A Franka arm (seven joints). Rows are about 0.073 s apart.
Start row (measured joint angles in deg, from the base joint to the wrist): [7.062, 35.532, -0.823, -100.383, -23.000, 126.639, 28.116]
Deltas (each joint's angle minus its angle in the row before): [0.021, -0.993, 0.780, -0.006, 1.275, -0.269, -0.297]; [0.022, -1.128, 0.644, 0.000, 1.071, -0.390, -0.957]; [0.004, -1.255, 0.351, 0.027, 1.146, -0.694, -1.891]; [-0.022, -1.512, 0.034, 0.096, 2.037, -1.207, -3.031]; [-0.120, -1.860, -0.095, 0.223, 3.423, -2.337, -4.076]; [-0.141, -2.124, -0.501, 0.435, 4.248, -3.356, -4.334]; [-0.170, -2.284, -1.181, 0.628, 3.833, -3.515, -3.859]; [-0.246, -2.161, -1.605, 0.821, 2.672, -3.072, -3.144]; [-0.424, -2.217, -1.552, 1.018, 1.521, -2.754, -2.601]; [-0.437, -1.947, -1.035, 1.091, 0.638, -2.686, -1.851]
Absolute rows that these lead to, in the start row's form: [7.083, 34.539, -0.043, -100.389, -21.725, 126.370, 27.819]; [7.105, 33.411, 0.601, -100.389, -20.654, 125.980, 26.862]; [7.109, 32.156, 0.952, -100.362, -19.508, 125.286, 24.971]; [7.087, 30.644, 0.986, -100.266, -17.471, 124.079, 21.940]; [6.967, 28.784, 0.891, -100.043, -14.048, 121.742, 17.864]; [6.826, 26.660, 0.390, -99.608, -9.800, 118.386, 13.530]; [6.656, 24.376, -0.791, -98.980, -5.967, 114.871, 9.671]; [6.410, 22.215, -2.396, -98.159, -3.295, 111.799, 6.527]; [5.986, 19.998, -3.948, -97.141, -1.774, 109.045, 3.926]; [5.549, 18.051, -4.983, -96.050, -1.136, 106.359, 2.075]
